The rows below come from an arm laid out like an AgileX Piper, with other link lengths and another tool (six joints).
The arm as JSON. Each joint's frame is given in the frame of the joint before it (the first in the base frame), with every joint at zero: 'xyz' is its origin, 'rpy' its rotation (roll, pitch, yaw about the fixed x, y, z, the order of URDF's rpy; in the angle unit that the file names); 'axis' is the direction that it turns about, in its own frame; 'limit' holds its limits. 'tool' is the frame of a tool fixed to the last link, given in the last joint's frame.
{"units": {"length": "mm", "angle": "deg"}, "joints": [
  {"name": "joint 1", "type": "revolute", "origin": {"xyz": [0.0, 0.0, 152.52], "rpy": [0.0, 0.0, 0.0]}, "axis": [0.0, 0.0, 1.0], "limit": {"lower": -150.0, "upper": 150.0}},
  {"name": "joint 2", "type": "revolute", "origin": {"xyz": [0.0, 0.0, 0.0], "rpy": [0.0, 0.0, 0.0]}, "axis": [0.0, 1.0, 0.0], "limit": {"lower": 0.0, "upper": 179.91}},
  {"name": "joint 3", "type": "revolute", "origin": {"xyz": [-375.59, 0.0, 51.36], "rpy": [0.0, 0.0, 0.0]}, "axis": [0.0, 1.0, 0.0], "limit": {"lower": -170.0, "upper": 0.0}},
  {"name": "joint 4", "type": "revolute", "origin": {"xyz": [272.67, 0.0, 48.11], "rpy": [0.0, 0.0, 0.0]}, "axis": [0.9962, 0.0, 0.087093], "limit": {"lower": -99.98, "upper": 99.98}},
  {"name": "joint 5", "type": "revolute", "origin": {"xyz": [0.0, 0.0, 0.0], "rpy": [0.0, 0.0, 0.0]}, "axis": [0.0, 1.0, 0.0], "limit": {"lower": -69.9, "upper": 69.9}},
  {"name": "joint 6", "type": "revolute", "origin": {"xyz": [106.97, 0.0, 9.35], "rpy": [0.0, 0.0, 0.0]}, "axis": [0.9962, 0.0, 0.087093], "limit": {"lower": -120.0, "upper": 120.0}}
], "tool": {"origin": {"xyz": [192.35, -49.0, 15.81], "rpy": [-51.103, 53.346, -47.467]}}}
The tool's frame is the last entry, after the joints.
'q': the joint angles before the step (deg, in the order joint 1, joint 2, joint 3, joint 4, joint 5, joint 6). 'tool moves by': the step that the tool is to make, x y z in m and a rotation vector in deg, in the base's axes. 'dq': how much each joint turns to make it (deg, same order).
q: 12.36 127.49 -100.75 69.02 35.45 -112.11
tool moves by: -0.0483 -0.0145 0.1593 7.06 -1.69 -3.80
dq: -0.08 -14.80 -0.02 -7.91 3.15 18.97
